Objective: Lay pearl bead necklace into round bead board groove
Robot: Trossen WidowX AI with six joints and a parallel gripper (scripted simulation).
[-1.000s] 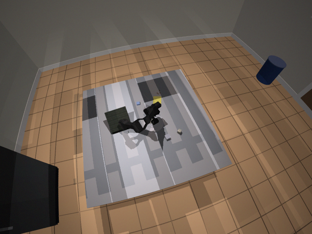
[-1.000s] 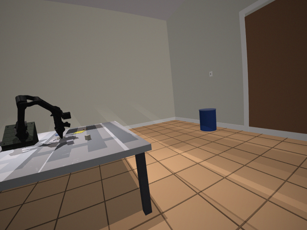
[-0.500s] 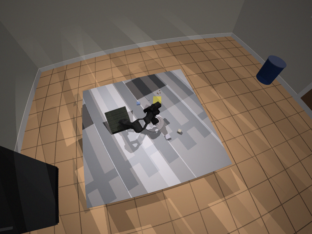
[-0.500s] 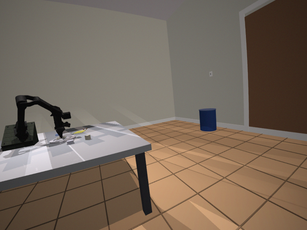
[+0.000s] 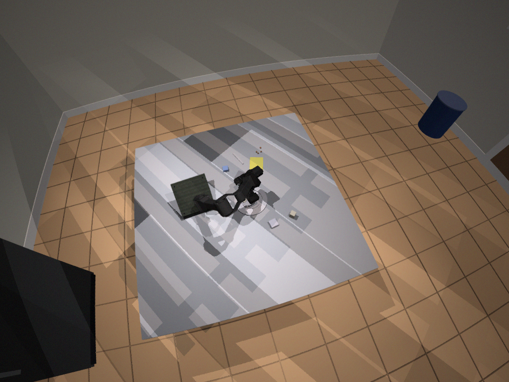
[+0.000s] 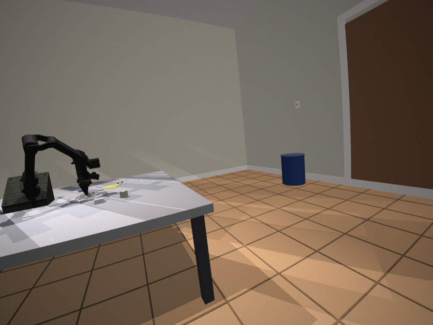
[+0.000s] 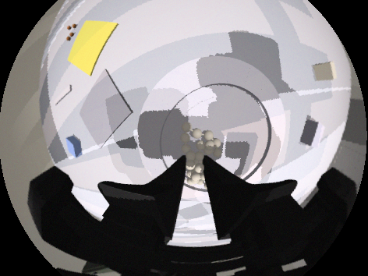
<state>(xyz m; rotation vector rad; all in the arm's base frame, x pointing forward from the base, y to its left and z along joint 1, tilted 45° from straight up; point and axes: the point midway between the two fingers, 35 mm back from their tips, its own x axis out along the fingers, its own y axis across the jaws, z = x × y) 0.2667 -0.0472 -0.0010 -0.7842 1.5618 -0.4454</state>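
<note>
Now: the round bead board 30 mm to the right of my gripper tip, 10 mm below it and 10 mm ahead of it. Also, from my gripper tip: grey card (150 mm to the left, 30 mm ahead, 10 mm below); then blue block (250 mm to the left, 60 mm behind, 10 mm below); then white block (220 mm to the right, 80 mm ahead).
</note>
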